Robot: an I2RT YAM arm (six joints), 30 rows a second.
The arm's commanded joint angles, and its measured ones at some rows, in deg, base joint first. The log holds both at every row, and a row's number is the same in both.
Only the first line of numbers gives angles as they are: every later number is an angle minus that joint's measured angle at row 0.
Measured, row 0:
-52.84 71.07 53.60 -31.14 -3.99 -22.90
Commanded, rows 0 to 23:
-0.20 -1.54 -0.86 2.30 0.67 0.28
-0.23 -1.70 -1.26 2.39 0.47 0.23
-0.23 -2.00 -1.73 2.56 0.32 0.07
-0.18 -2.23 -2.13 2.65 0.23 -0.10
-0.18 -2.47 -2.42 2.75 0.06 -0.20
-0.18 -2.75 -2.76 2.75 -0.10 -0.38
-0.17 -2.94 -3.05 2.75 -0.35 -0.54
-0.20 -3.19 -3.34 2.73 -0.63 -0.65
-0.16 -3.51 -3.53 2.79 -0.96 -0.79
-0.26 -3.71 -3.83 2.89 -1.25 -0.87
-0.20 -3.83 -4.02 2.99 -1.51 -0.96
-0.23 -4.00 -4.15 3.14 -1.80 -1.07
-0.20 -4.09 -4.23 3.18 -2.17 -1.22
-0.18 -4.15 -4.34 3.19 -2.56 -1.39
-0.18 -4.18 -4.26 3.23 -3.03 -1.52
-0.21 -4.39 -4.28 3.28 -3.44 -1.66
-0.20 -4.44 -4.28 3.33 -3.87 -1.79
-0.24 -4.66 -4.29 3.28 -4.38 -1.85
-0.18 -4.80 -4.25 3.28 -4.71 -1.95
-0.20 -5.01 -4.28 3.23 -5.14 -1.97
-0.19 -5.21 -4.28 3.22 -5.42 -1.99
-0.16 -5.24 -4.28 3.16 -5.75 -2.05
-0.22 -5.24 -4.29 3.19 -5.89 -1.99
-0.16 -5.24 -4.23 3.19 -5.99 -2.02
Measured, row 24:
-0.04 -4.13 -3.73 3.28 -3.67 -1.31
